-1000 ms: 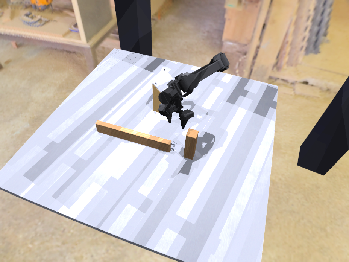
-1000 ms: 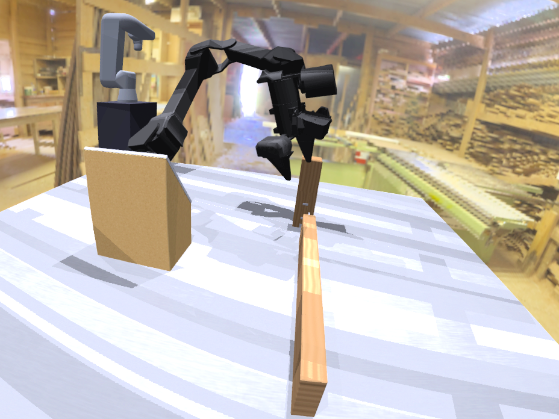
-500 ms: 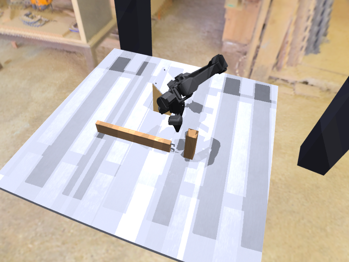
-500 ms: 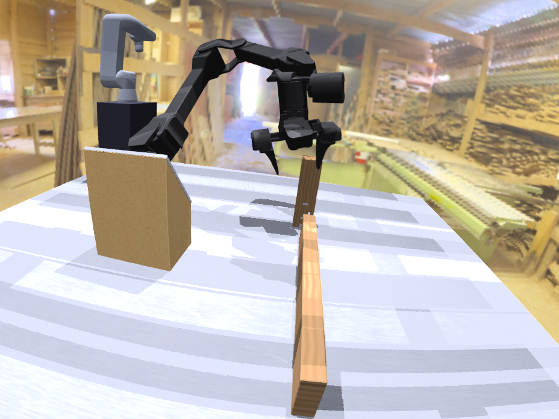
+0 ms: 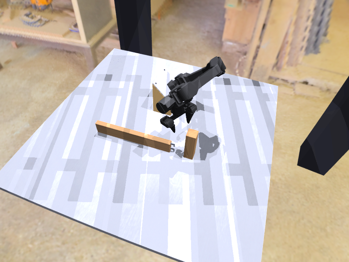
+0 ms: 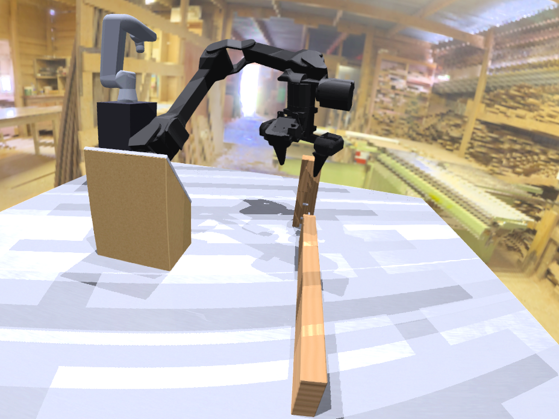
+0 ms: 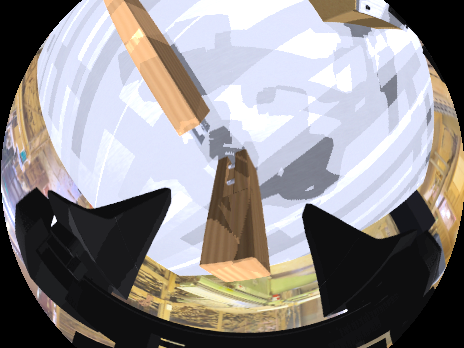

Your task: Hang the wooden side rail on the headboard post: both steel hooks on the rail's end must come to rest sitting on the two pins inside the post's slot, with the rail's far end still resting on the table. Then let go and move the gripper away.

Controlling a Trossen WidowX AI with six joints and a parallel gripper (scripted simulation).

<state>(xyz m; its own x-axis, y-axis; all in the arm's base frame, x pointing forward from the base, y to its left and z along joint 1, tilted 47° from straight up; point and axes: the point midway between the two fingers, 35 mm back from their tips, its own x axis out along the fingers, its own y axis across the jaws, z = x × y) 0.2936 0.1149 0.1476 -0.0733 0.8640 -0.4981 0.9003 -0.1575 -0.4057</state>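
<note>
Right now my gripper tip is 8 cm above the headboard post, 6 cm to the right of it and 2 cm short of it.
</note>
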